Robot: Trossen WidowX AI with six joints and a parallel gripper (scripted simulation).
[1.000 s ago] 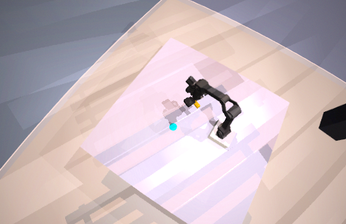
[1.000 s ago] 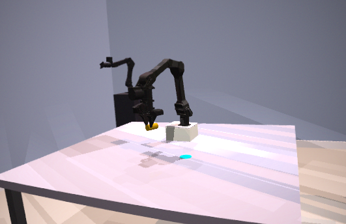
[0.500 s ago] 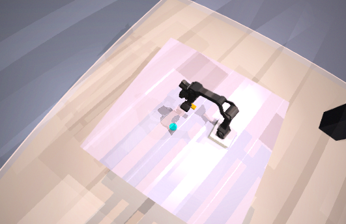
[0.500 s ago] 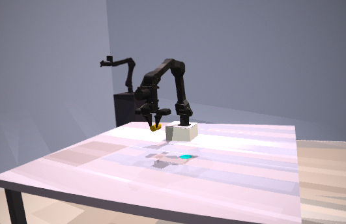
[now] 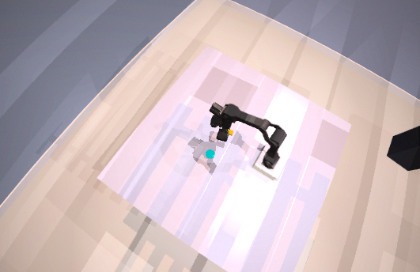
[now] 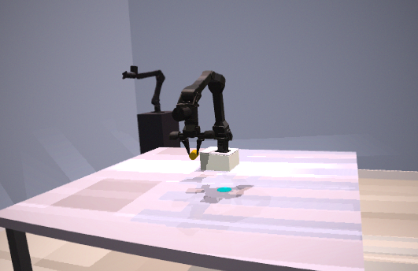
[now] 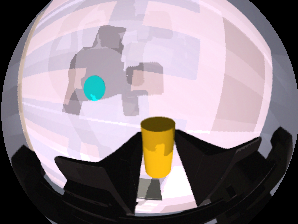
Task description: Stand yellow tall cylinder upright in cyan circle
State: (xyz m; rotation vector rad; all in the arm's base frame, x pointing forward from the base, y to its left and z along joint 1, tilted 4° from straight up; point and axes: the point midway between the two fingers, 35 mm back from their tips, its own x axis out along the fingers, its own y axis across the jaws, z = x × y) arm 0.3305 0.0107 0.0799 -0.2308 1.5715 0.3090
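My gripper tip is 140 mm to the right of the cyan circle and 140 mm above it. The rest, counted from my gripper tip: yellow cylinder: 20 mm behind, 10 mm to the right.
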